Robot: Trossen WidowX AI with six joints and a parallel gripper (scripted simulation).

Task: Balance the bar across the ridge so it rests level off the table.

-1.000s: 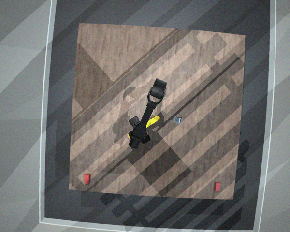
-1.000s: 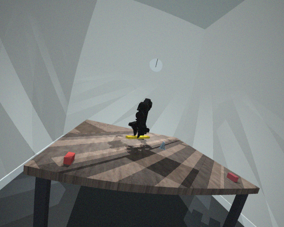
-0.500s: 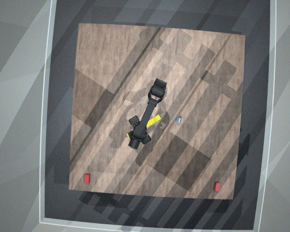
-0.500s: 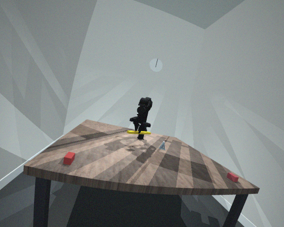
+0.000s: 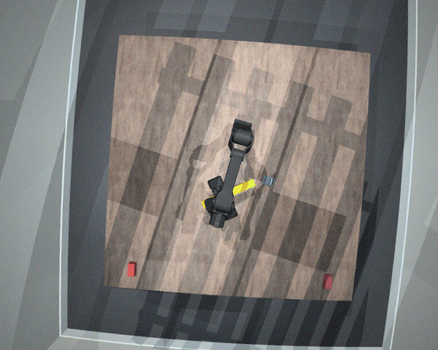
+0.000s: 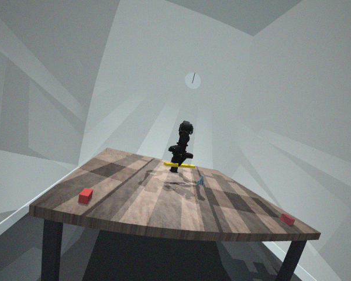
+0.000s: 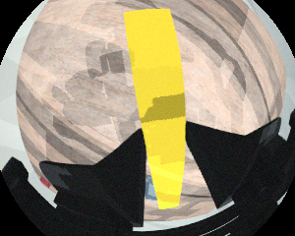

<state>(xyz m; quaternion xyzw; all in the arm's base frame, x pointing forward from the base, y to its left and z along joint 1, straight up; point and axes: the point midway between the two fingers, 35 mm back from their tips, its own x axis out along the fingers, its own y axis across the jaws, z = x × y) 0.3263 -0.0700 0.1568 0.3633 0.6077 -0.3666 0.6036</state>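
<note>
Right now the yellow bar is 3 cm to the left of my gripper tip and 1 cm behind it.
</note>
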